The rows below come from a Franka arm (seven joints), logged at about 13 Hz.
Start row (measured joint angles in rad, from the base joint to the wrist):
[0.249 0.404 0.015 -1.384 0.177 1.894 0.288]
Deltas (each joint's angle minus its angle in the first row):
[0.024 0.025 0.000 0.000 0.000 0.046 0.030]
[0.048 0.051 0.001 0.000 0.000 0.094 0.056]
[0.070 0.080 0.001 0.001 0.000 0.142 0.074]
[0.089 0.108 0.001 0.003 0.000 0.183 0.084]
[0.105 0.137 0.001 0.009 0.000 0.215 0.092]
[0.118 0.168 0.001 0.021 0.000 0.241 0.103]
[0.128 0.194 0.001 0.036 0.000 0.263 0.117]
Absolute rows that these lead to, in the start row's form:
[0.273 0.429 0.015 -1.384 0.177 1.940 0.318]
[0.297 0.455 0.016 -1.384 0.177 1.988 0.344]
[0.319 0.484 0.016 -1.383 0.177 2.036 0.362]
[0.338 0.512 0.016 -1.381 0.177 2.077 0.372]
[0.354 0.541 0.016 -1.375 0.177 2.109 0.380]
[0.367 0.572 0.016 -1.363 0.177 2.135 0.391]
[0.377 0.598 0.016 -1.348 0.177 2.157 0.405]

